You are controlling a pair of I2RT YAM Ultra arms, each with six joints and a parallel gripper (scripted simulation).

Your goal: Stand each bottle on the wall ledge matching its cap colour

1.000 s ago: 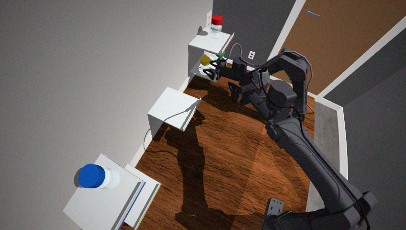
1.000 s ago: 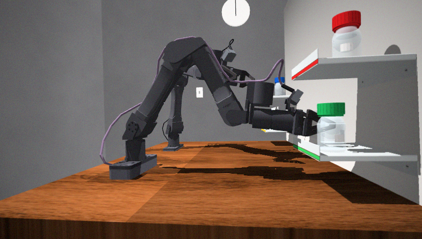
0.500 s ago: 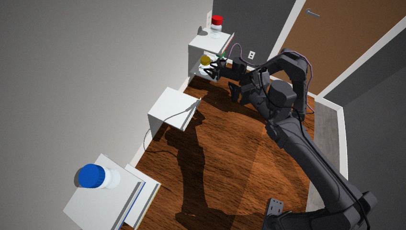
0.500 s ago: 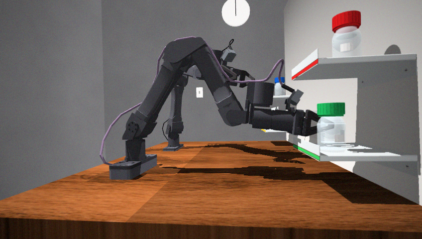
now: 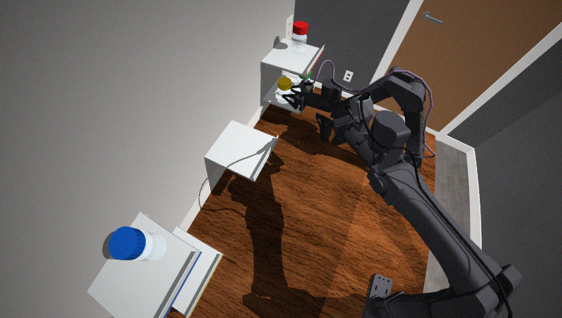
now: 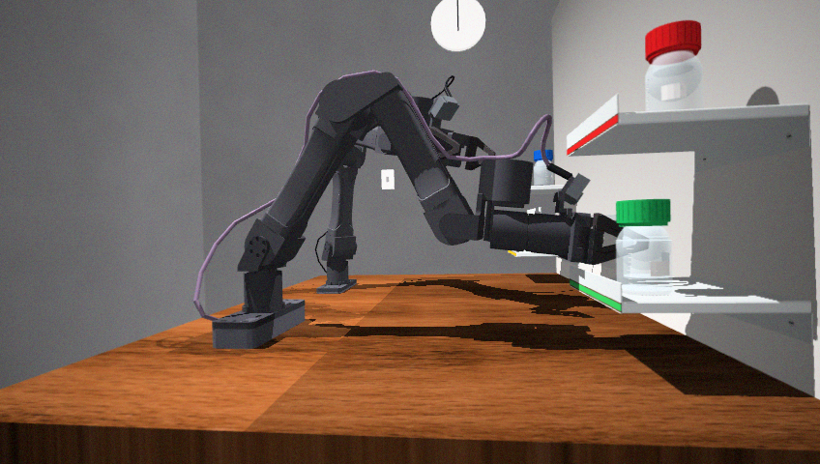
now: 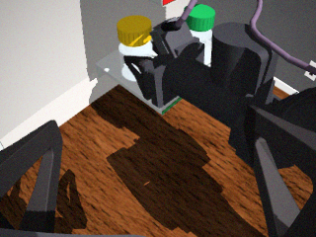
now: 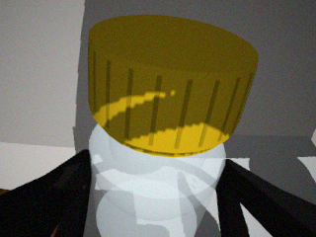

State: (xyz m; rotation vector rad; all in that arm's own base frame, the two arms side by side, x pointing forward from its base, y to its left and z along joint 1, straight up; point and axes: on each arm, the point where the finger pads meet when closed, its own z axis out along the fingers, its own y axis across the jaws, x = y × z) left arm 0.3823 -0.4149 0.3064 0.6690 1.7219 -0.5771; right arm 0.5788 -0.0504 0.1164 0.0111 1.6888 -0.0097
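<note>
Right now my right hand is 40 mm past the green-capped bottle and 110 mm to the left of it. From my right hand the other things lie so: red-capped bottle (100 mm to the right, 190 mm above); then yellow-capped bottle (10 mm ahead); then wall (130 mm ahead, 320 mm to the left, 300 mm above).
</note>
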